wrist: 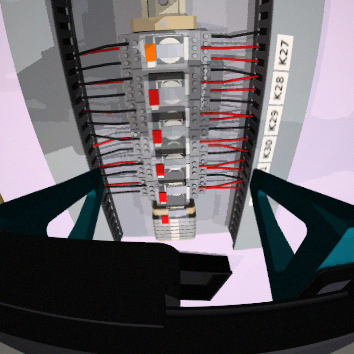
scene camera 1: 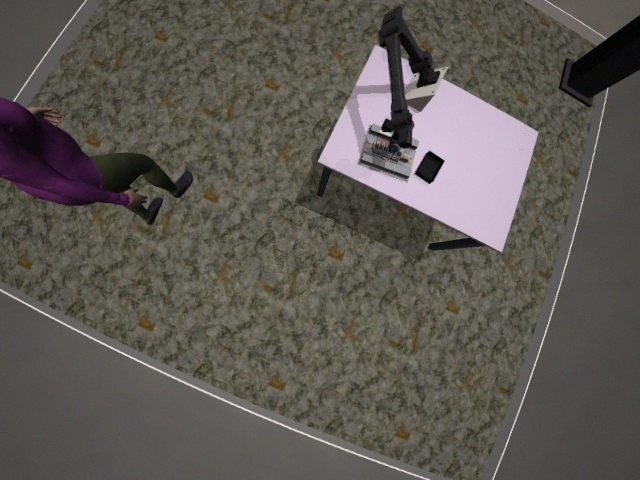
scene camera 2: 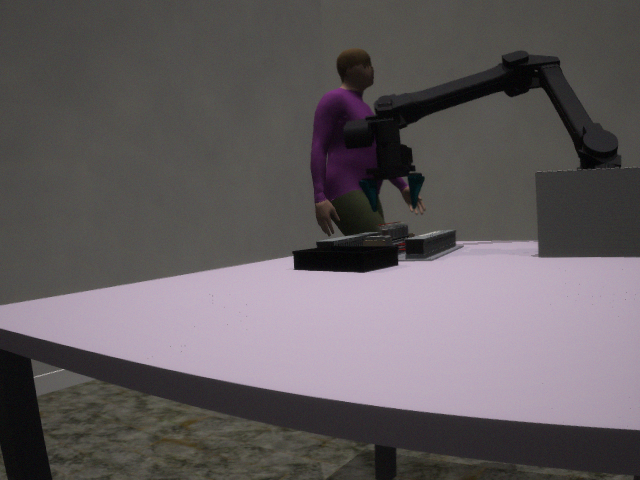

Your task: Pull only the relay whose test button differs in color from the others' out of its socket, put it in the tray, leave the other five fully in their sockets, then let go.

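Frame: origin at the arm's base, x left, y ahead, z down, level; centimetres.
Seen in the pictures: gripper, fingertip midpoint: [wrist: 176, 176] [scene camera 1: 392, 143] [scene camera 2: 394, 210]; arm's base at its link origin: [scene camera 1: 428, 80] [scene camera 2: 605, 202].
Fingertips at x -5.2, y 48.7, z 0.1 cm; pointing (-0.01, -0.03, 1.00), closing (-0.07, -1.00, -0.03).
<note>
Offsets run from my fingertips to a thing's middle. Level surfaces: height alone.
The relay with the orange test button {dx -6.9, dy +1.2, dz +5.1 cm} [wrist: 169, 52] sits in its socket at the far end of the row, beside label K27 in the wrist view. The other relays, with red buttons, one of them beside K28 {dx -4.1, dy +0.9, dz +5.1 cm} [wrist: 171, 93], stand in a row below it; the lowest are small and partly hidden. My gripper [scene camera 1: 399, 148] [scene camera 2: 394, 208] [wrist: 176, 176] is open and empty, its teal fingers above the relay panel, with the orange-button relay beyond the fingertips in the wrist view. The black tray {dx +27.7, dy -2.3, dz +8.1 cm} [scene camera 1: 429, 166] [scene camera 2: 330, 260] [wrist: 206, 262] looks empty in scene camera 1 and is partly covered in the wrist view.
Slotted wire ducts {dx +0.5, dy -9.4, dz +7.5 cm} [scene camera 2: 430, 243] [wrist: 252, 125] run along both sides of the row, with red and black wires between them and the sockets. The arm's grey base block [scene camera 2: 586, 214] stands on the pink table {dz +9.8 cm} [scene camera 1: 470, 170] [scene camera 2: 310, 330]. A person in purple [scene camera 1: 46, 155] [scene camera 2: 341, 139] stands away from the table.
</note>
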